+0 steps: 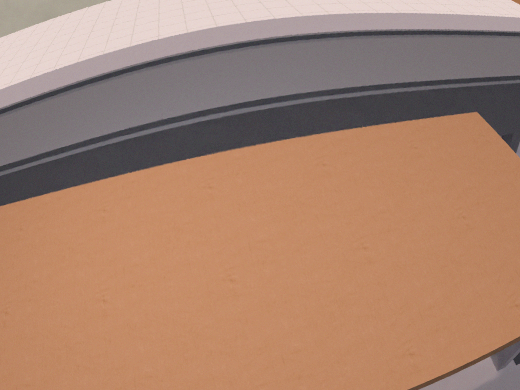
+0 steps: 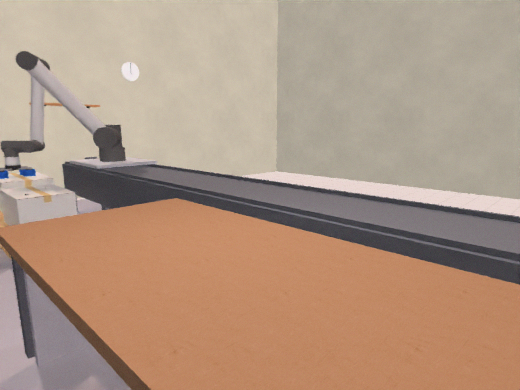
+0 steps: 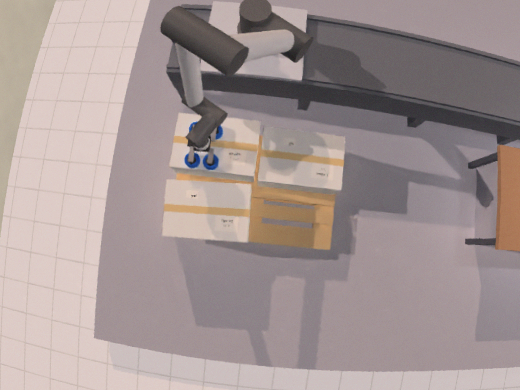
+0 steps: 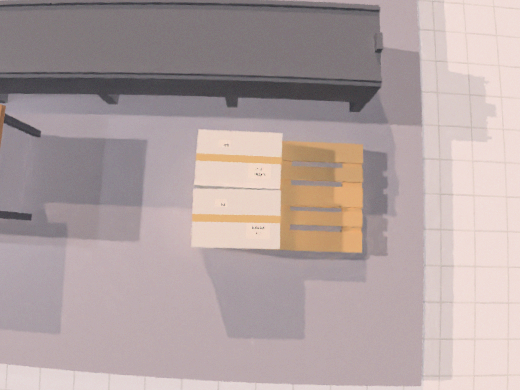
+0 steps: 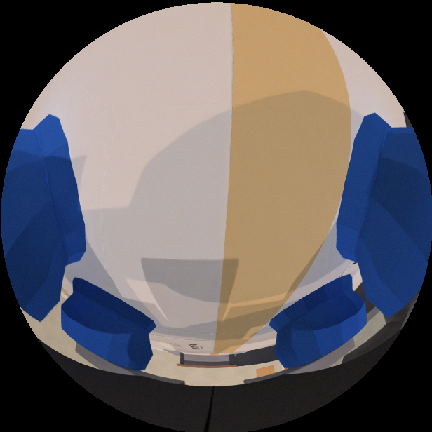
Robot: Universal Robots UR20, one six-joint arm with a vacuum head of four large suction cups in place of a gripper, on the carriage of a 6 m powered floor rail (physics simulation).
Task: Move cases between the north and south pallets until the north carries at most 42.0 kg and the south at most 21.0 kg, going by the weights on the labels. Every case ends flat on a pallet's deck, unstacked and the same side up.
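Places are measured from the arm's base along level axes (x ahead, y left, z up), in centimetres.
Pixels of known places: arm's base, link origin: [image 2: 112, 160].
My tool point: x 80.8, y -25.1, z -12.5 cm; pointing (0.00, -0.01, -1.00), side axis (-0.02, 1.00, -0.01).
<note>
Ahead of a thing's pixels: the offset from my tool point to its middle. Level surfaces: height alone.
My suction head [image 2: 14, 172] [image 3: 202, 146] [image 5: 215, 215] has its blue cups pressed on the top of a white case @(dy +7.0, dx -2.9, dz -11.5 cm) [image 3: 240, 131] [image 5: 165, 150] with a tan tape strip and is shut on it. This case is level at the upper left of the north pallet [image 3: 322, 240]; whether its underside touches the deck is hidden. A second white case @(dy +66.6, dx -0.9, dz -16.6 cm) [image 3: 280, 175] [image 2: 45, 212] sits beside it at the upper right, a third @(dy +6.7, dx +41.8, dz -15.2 cm) [image 3: 185, 225] at the lower left. On the south pallet [image 4: 352, 200], two cases [image 4: 220, 175] [image 4: 220, 235] lie flat along the left half. Label weights are too small to read.
The dark floor rail [image 1: 300, 65] [image 2: 350, 205] [image 3: 400, 65] [image 4: 200, 40] runs along the upper side of both pallets. A wooden table @(dz +8.5 cm) [image 1: 250, 250] [image 2: 250, 280] [image 3: 509, 200] stands between them. Bare deck shows at the north pallet's lower right and the south pallet's right half.
</note>
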